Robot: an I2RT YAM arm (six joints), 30 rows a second.
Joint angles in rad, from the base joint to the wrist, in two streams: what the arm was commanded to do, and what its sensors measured. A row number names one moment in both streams.
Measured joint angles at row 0:
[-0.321, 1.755, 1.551, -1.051, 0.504, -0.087]
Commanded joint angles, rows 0 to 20:
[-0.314, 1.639, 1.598, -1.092, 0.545, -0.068]
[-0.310, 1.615, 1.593, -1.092, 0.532, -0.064]
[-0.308, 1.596, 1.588, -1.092, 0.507, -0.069]
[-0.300, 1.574, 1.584, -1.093, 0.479, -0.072]
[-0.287, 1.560, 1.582, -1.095, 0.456, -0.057]
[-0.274, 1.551, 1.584, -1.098, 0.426, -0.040]
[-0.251, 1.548, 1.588, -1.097, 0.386, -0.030]
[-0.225, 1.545, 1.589, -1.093, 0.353, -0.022]
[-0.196, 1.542, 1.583, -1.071, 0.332, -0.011]
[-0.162, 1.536, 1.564, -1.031, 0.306, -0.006]
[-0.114, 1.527, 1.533, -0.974, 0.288, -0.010]
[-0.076, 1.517, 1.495, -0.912, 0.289, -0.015]
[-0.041, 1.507, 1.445, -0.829, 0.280, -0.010]
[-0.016, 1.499, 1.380, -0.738, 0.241, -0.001]
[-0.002, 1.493, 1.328, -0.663, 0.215, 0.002]
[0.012, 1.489, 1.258, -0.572, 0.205, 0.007]
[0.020, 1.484, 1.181, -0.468, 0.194, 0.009]
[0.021, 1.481, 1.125, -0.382, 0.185, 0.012]
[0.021, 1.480, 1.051, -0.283, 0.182, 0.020]
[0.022, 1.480, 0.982, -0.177, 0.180, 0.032]
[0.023, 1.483, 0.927, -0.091, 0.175, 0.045]
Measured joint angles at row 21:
[0.027, 1.499, 1.022, -0.441, 0.220, 0.001]
